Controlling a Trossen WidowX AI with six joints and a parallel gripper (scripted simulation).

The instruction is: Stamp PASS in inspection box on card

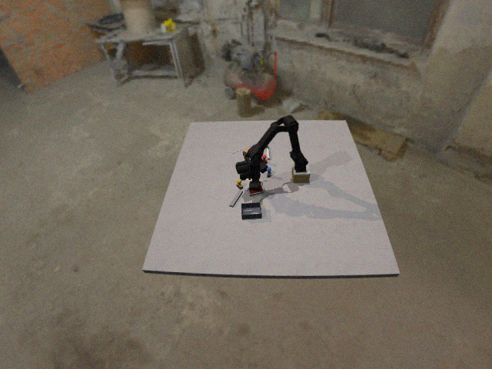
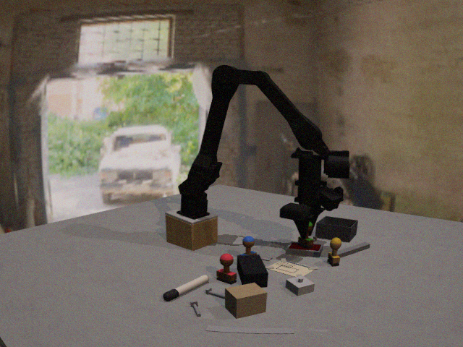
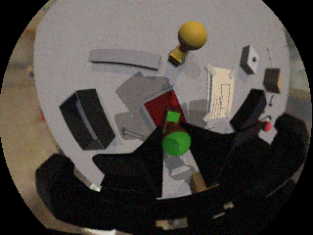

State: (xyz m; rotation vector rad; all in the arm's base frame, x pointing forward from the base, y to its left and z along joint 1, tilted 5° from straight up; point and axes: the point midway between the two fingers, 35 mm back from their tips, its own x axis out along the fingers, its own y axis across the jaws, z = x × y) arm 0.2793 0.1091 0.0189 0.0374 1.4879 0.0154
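Now: the green-knobbed stamp right at my gripper tip. Also, from my gripper tip: red ink pad (4 cm below); then yellow-knobbed stamp (10 cm ahead, 4 cm to the right, 2 cm below); then cream card (2 cm ahead, 12 cm to the right, 4 cm below).
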